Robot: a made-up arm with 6 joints. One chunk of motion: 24 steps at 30 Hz.
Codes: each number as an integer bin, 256 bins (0 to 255) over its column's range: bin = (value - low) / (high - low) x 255, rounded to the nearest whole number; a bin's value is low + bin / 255 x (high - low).
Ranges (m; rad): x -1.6..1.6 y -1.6..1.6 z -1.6..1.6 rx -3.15..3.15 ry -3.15..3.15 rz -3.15..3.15
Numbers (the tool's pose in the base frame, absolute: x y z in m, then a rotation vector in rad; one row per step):
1: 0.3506 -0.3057 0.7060 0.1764 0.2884 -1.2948
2: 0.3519 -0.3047 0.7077 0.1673 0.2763 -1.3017
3: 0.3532 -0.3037 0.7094 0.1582 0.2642 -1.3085
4: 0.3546 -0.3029 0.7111 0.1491 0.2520 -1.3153
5: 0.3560 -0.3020 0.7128 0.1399 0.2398 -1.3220
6: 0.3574 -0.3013 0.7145 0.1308 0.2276 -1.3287
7: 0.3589 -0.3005 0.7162 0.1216 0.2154 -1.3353
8: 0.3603 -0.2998 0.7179 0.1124 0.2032 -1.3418
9: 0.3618 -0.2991 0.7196 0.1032 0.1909 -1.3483
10: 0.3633 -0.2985 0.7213 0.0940 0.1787 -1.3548
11: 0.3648 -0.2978 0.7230 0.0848 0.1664 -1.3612
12: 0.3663 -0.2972 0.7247 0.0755 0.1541 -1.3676
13: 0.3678 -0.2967 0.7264 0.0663 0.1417 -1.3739
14: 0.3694 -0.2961 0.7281 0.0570 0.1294 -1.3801
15: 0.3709 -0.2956 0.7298 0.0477 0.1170 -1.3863
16: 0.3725 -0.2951 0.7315 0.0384 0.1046 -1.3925
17: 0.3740 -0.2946 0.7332 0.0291 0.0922 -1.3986
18: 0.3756 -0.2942 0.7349 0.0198 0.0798 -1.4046
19: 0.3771 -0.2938 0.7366 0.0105 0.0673 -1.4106
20: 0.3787 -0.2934 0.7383 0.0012 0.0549 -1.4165
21: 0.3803 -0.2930 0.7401 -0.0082 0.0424 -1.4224
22: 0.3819 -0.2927 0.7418 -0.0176 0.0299 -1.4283
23: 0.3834 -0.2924 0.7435 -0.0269 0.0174 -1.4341
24: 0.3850 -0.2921 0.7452 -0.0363 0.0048 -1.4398
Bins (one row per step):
1: 155 103 184 135 139 75
2: 156 103 184 134 139 75
3: 156 103 184 134 138 75
4: 156 103 184 134 138 74
5: 156 103 184 133 137 74
6: 156 103 184 133 137 74
7: 156 104 185 132 136 73
8: 156 104 185 132 136 73
9: 156 104 185 132 135 73
10: 156 104 185 131 135 73
11: 157 104 185 131 134 72
12: 157 104 185 131 134 72
13: 157 104 185 130 133 72
14: 157 104 186 130 133 72
15: 157 104 186 129 132 71
16: 157 104 186 129 132 71
17: 157 104 186 129 131 71
18: 157 104 186 128 131 71
19: 158 104 186 128 130 70
20: 158 104 186 128 130 70
21: 158 104 186 127 129 70
22: 158 104 187 127 129 70
23: 158 104 187 126 128 69
24: 158 104 187 126 128 69

